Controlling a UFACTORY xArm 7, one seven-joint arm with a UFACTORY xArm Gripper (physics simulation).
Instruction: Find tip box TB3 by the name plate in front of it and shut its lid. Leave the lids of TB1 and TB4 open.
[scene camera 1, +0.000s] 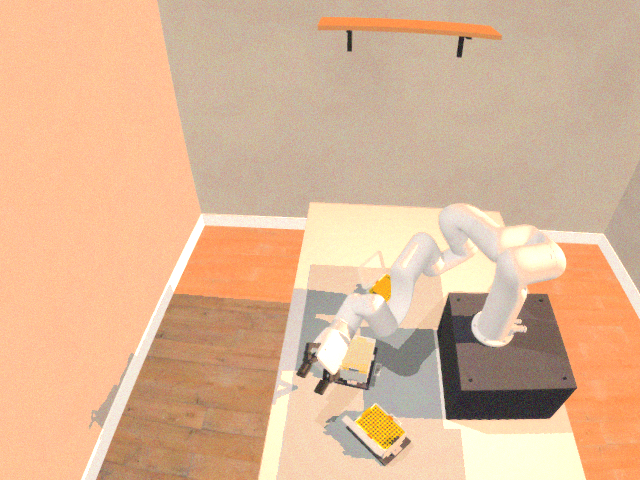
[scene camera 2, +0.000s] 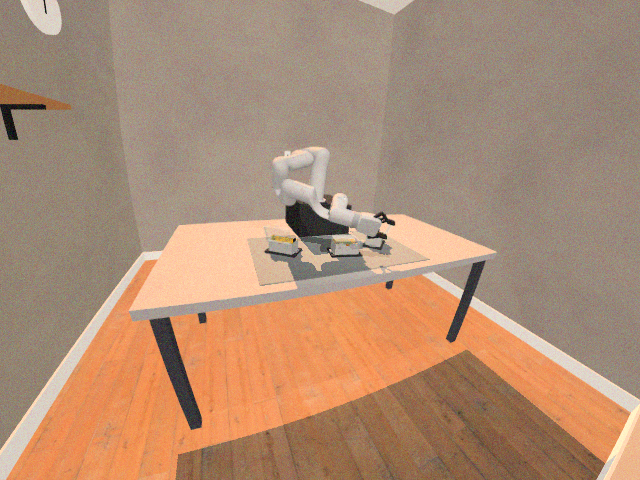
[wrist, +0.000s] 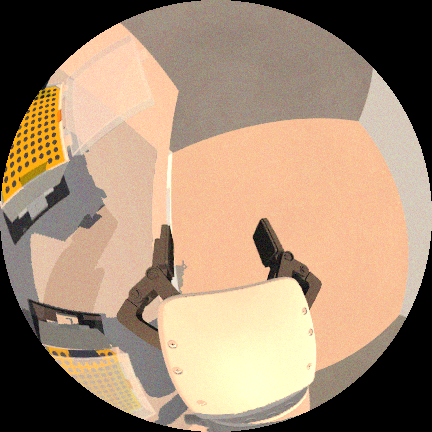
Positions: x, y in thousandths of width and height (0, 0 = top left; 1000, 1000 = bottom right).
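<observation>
The gripper (scene camera 1: 484, 803) is visible, and the wrist view shows the gripper (wrist: 499, 534) too. A mat (wrist: 193, 589) is part of the scene as well.
</observation>
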